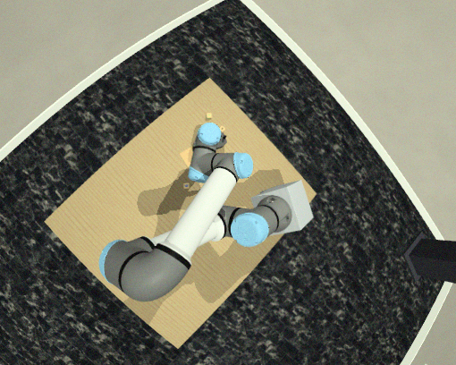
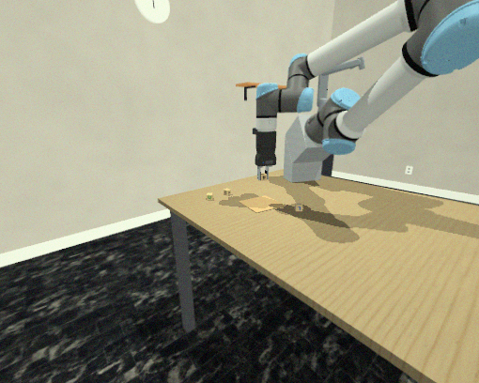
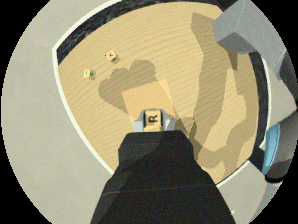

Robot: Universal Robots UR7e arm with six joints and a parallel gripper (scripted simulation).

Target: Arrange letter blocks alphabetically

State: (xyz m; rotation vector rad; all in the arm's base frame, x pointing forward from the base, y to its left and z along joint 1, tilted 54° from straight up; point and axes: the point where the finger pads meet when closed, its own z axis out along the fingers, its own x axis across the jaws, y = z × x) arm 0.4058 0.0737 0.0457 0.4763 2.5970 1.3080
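The mat is 1 cm ahead of my hand and 12 cm below it.
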